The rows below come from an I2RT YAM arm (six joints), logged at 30 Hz.
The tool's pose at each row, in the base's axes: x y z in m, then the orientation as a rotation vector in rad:
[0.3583 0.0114 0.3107 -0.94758 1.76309 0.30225]
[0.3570 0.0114 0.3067 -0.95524 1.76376 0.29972]
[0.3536 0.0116 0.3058 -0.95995 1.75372 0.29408]
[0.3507 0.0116 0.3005 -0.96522 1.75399 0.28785]
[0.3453 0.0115 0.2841 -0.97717 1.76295 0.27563]
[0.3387 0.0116 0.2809 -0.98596 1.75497 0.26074]
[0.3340 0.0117 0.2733 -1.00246 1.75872 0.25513]
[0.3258 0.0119 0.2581 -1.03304 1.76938 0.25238]
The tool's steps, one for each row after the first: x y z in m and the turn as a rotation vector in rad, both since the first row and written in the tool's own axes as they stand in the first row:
[0.0037 0.0019 0.0007 -0.00275 0.00379 -0.00532]
[0.0048 0.0047 -0.0011 -0.00052 -0.00183 -0.01470]
[0.0099 0.0080 -0.0009 0.00055 0.00181 -0.02048]
[0.0251 0.0157 0.0020 0.00067 0.01682 -0.02928]
[0.0286 0.0212 -0.0012 0.00634 0.01692 -0.04438]
[0.0359 0.0264 -0.0012 0.00011 0.02730 -0.05484]
[0.0502 0.0360 -0.0005 -0.01687 0.04776 -0.06907]

